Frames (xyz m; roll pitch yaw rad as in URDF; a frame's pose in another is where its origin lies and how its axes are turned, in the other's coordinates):
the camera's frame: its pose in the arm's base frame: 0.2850 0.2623 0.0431 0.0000 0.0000 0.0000
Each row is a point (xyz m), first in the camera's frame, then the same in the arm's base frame.
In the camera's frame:
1: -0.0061 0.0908 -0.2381
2: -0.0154 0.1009 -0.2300
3: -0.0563 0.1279 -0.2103
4: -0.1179 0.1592 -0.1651
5: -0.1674 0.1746 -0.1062
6: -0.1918 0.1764 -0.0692
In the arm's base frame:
1: 0.2789 0.3531 -0.1950
2: 0.2696 0.3632 -0.1869
3: 0.2287 0.3902 -0.1672
4: 0.1671 0.4215 -0.1220
5: 0.1176 0.4369 -0.0631
6: 0.0932 0.4387 -0.0261

